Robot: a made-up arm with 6 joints.
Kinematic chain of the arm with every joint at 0, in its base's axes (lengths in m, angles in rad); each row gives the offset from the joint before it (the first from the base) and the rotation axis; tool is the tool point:
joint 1: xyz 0 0 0.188 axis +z
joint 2: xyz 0 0.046 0 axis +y
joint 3: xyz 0 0 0.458 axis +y
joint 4: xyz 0 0 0.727 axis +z
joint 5: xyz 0 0 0 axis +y
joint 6: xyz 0 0 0.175 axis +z
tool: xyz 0 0 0
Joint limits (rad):
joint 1: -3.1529..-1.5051
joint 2: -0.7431..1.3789
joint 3: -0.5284..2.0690
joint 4: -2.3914..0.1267
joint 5: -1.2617..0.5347
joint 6: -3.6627..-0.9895
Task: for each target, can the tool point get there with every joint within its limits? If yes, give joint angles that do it. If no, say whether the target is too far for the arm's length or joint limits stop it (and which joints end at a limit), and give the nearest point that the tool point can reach.
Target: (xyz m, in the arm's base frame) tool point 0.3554 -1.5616 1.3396
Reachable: no: too far | nearest point 0.1628 -1.0863 0.9850 | short by 0.623 m
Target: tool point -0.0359 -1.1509 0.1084
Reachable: yes | joints -1.7647 0.9810 1.0477 -1.3326 -0.9724 -3.1723
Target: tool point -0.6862 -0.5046 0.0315
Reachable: yes | joints -2.7178 0.5078 1.7266 -2.0146 -0.9859 -2.2353
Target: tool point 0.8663 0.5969 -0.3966
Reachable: no: joint limits stop it (at a limit: joint 1, joint 2, joint 3, joint 5) | nearest point 0.1791 -0.0990 -0.4357 | short by 0.979 m
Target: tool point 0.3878 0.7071 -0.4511
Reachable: no: joint limits stop it (at a limit: joint 1, joint 2, joint 3, joint 4) | nearest point 0.1649 -0.0871 -0.4355 | short by 0.825 m
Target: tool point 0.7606 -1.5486 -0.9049
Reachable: no: too far | nearest point 0.2121 -1.0457 -0.3508 | short by 0.928 m
